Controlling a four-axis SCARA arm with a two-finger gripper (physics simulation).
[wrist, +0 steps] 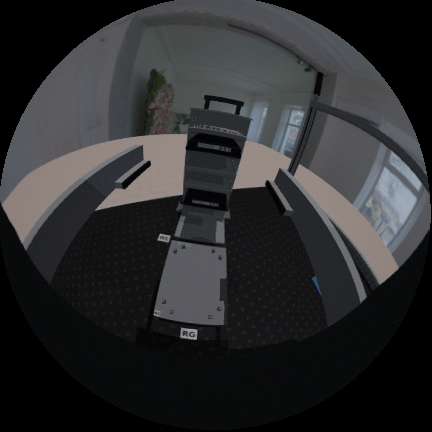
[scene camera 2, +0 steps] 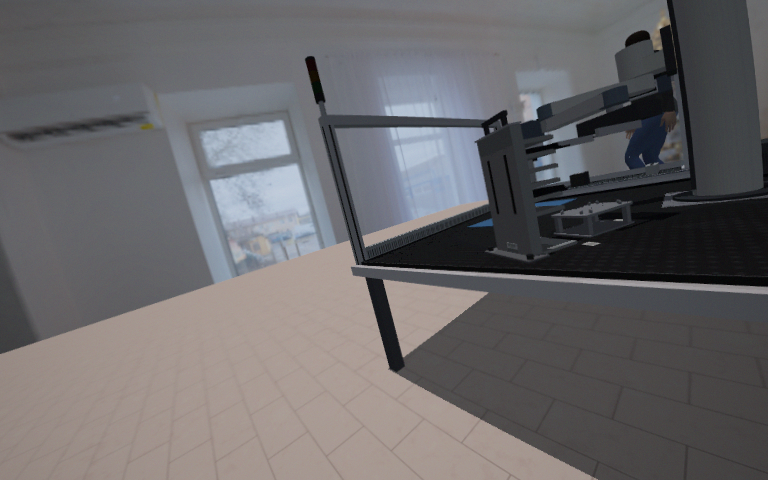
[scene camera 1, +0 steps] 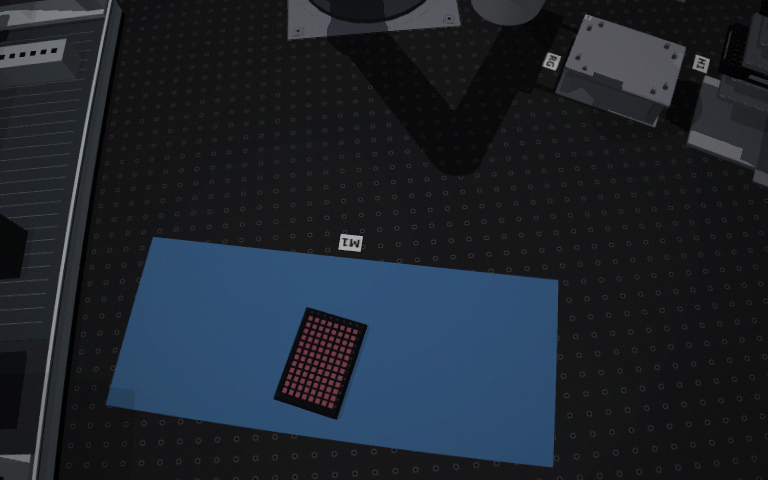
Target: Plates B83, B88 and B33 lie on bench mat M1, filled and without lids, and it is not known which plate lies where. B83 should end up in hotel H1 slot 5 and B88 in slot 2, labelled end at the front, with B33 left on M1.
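Pixels of known places: gripper, fingertip midpoint: (wrist: 209,160) (scene camera 2: 573,140); arm's base, link origin: (scene camera 2: 726,196).
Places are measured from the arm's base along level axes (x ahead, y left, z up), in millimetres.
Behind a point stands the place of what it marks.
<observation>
A dark plate with pink wells (scene camera 1: 321,363) @[x 700, y -99, z 24 mm] lies slightly turned on blue mat M1 (scene camera 1: 464,362) (scene camera 2: 481,223) @[x 855, y 29, z 10 mm]; its label cannot be read. Hotel H1 (wrist: 220,119) @[x 402, y 591, z 308 mm] (scene camera 2: 519,195) @[x 360, y 647, z 166 mm] stands upright. In the wrist view one plate (wrist: 215,148) @[x 341, y 479, z 262 mm], whose small label looks like B83, sits under the top level, apparently in slot 5. Another plate (wrist: 206,202) @[x 343, y 479, z 159 mm] sits lower, apparently in slot 2, its label towards the front and too small to read. My gripper (wrist: 209,160) @[x 295, y 403, z 270 mm] is open and empty, its fingers wide apart, in front of the hotel and above stand RG.
Grey stand RG (scene camera 1: 625,59) @[x 289, y 377, z 73 mm] (wrist: 192,280) @[x 282, y 377, z 73 mm] (scene camera 2: 591,215) @[x 265, y 468, z 69 mm] stands before the hotel. The arm's column (scene camera 2: 719,101) @[x 3, y 75, z 285 mm] rises at the right in scene camera 2. A frame post (scene camera 2: 342,192) @[x 1006, y 723, z 307 mm] with a signal light (scene camera 2: 313,79) @[x 1012, y 719, z 764 mm] stands at the table corner. A grey rail (scene camera 1: 84,186) @[x 418, y -450, z 43 mm] runs at the left.
</observation>
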